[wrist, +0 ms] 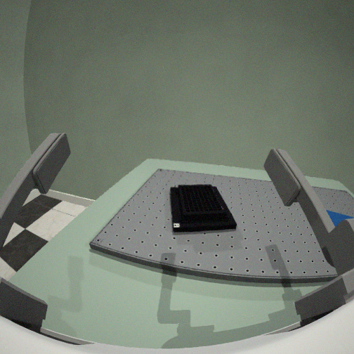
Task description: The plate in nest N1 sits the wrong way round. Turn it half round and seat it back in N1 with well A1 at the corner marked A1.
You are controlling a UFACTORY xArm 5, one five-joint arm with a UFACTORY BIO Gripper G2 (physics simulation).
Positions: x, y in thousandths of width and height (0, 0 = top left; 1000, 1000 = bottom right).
Observation:
In view: a black plate (564, 572) and a black nest (589, 634).

